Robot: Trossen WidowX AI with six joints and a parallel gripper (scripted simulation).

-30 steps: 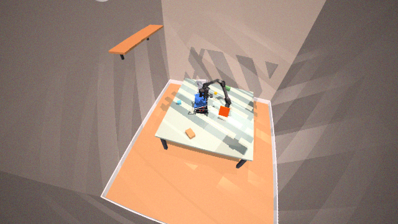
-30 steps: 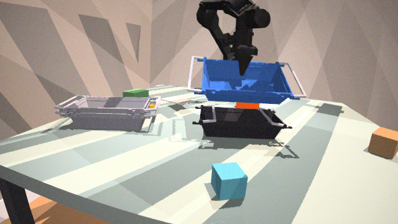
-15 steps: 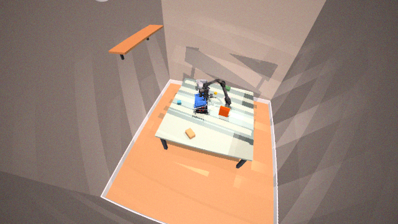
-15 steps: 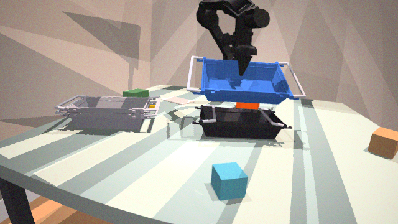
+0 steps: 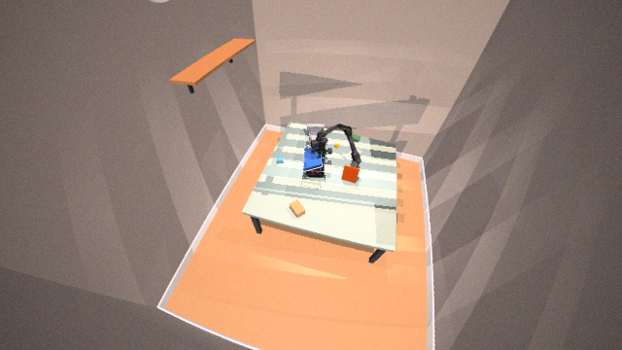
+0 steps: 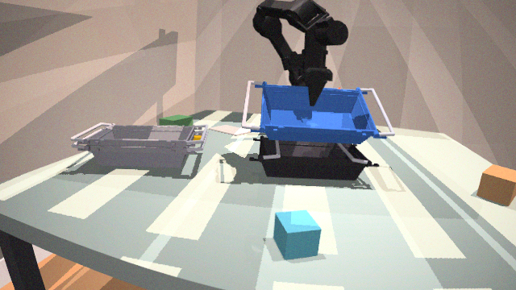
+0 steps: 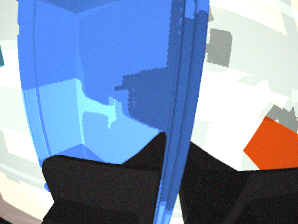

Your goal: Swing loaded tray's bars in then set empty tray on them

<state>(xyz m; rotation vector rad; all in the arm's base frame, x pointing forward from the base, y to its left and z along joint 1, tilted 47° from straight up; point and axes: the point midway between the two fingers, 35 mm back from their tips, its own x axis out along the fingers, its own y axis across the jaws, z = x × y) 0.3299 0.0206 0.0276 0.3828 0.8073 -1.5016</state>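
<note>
Now: gripper tip 80 mm short of the blue tray and 20 mm to the right of it. Round my gripper tip: orange block 70 mm ahead, 510 mm to the left, 130 mm below; then green block 270 mm behind, 560 mm to the right, 140 mm below; then cyan cube 400 mm ahead, 30 mm to the left, 140 mm below.
</note>
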